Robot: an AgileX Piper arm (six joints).
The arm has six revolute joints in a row. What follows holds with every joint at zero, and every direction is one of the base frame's. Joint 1 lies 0.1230 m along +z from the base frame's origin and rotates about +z. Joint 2 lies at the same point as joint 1 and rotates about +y. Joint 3 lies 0.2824 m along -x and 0.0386 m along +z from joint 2 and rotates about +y. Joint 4 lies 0.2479 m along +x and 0.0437 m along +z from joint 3 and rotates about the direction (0.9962, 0, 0.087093). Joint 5 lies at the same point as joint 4 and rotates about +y. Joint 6 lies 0.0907 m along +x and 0.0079 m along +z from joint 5 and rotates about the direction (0.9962, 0, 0.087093). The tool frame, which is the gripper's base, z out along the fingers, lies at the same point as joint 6; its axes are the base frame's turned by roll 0.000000, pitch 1.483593 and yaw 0.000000 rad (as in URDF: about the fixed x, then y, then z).
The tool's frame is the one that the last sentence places.
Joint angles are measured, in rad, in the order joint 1, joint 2, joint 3, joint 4, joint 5, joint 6. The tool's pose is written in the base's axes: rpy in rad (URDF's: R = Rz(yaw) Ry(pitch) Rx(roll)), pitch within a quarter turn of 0, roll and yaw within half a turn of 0; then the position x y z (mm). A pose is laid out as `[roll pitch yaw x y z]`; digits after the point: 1 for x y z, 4 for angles.
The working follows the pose.
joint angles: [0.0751 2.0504 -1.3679 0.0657 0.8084 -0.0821]
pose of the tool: [3.1004 0.1698 -3.0293 398.2 34.3 143.6]
Where each joint sits with the arm in this pose, in the base's axes (m; each line is computed from the numbers above, not from the rounded line before):
joint 1: 0.0000 0.0000 0.1230
joint 2: 0.0000 0.0000 0.1230
joint 3: 0.1641 0.0123 0.3557
joint 4: 0.3834 0.0288 0.2333
joint 5: 0.3834 0.0288 0.2333
joint 6: 0.3982 0.0343 0.1436
the tool: 0.3982 0.0343 0.1436

